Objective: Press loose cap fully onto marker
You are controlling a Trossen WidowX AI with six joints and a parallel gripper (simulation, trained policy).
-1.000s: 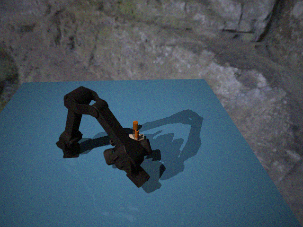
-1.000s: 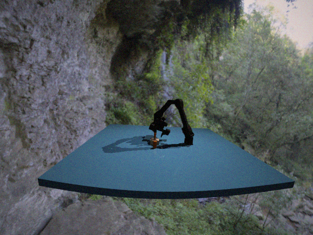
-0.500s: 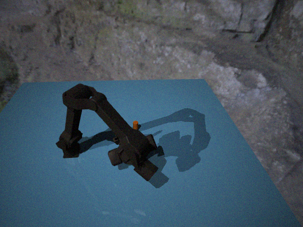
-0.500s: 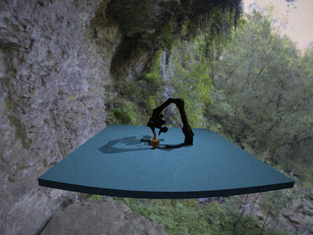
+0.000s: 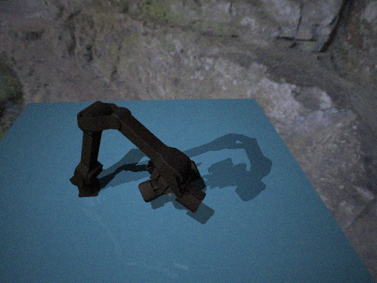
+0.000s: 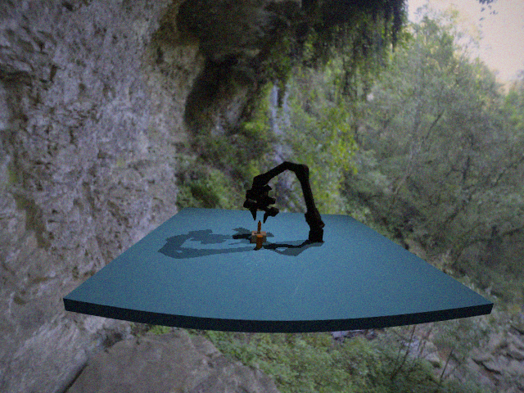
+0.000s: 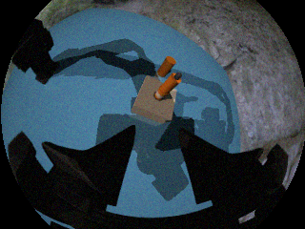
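Now: the orange cap 17 cm to the left of my gripper tip and 5 cm below it. Round my gripper tip: tan holder block 7 cm to the left, 6 cm below.
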